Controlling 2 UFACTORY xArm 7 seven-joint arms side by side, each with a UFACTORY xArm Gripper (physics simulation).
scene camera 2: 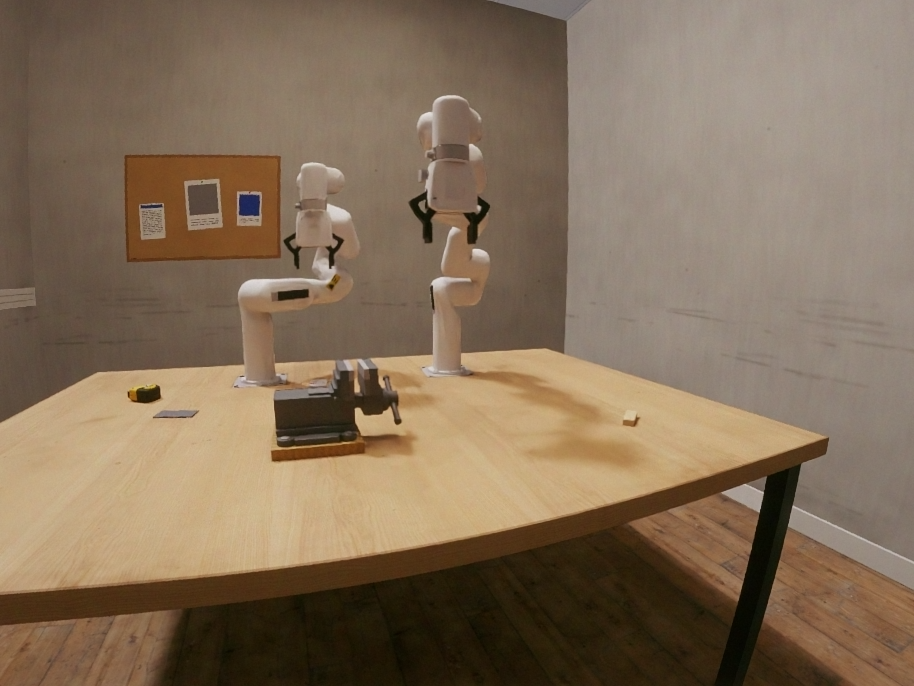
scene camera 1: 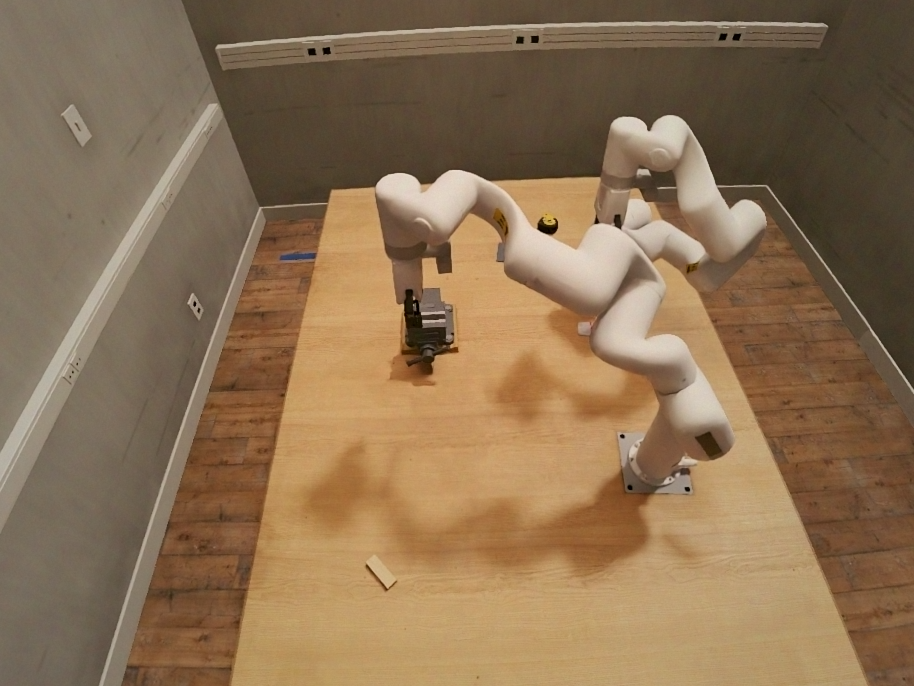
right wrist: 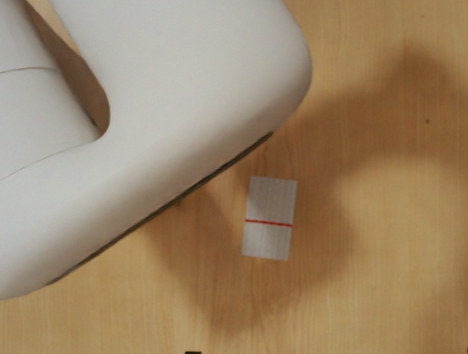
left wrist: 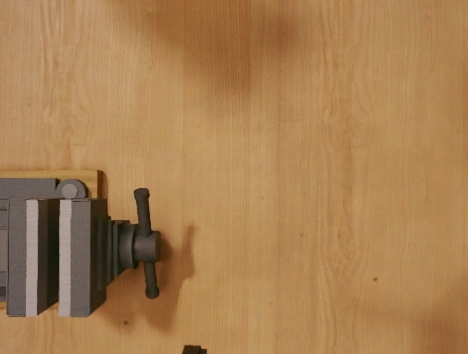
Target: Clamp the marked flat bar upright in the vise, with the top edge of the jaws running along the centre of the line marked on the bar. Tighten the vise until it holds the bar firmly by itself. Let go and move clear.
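Where they show: left gripper, between the fingertips: (scene camera 2: 450, 243) (scene camera 1: 415, 310); right gripper, between the fingertips: (scene camera 2: 314, 268); left arm's base, origin of its link: (scene camera 2: 446, 371) (scene camera 1: 653, 462); right arm's base, origin of its link: (scene camera 2: 260, 380) (right wrist: 104, 131).
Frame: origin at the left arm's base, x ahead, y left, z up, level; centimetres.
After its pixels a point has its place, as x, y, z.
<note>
The marked flat bar (scene camera 1: 585, 327) @(12.9, -42.6, 0.5) (right wrist: 270, 200) @(8.8, -42.1, 0.5) lies flat on the table, light grey with a red line across it; in scene camera 1 the left arm partly hides it. The dark grey vise (scene camera 1: 435, 324) @(55.1, -29.3, 15.2) (scene camera 2: 317, 413) @(62.3, -39.3, 7.0) (left wrist: 82, 250) @(56.9, -28.8, 15.2) stands on a wooden base with an empty gap between its upright jaws. Its screw handle (left wrist: 146, 245) @(56.8, -24.4, 9.3) points to the right in the left wrist view. My left gripper (scene camera 1: 412, 319) @(56.1, -12.3, 38.8) (scene camera 2: 450, 237) @(56.1, -12.3, 38.8) is open and empty, high above the table near the vise. My right gripper (scene camera 1: 606, 221) @(13.7, -41.9, 34.2) (scene camera 2: 314, 264) @(13.7, -41.9, 34.2) is open and empty, high above the table.
A black and yellow tape measure (scene camera 1: 547, 223) @(22.1, -87.8, 3.6) (scene camera 2: 143, 392) @(25.4, -88.7, 2.9) and a dark grey plate (scene camera 1: 501, 252) @(38.0, -75.6, 0.3) (scene camera 2: 175, 414) @(37.7, -75.7, 0.3) lie on the table. A small wooden block (scene camera 1: 380, 572) @(62.5, 29.2, 1.5) (scene camera 2: 629, 418) @(64.6, 27.1, 1.5) lies away from the vise. A large white arm link (right wrist: 190, 100) @(4.3, -47.8, 31.4) reaches close beside the bar in the right wrist view.
</note>
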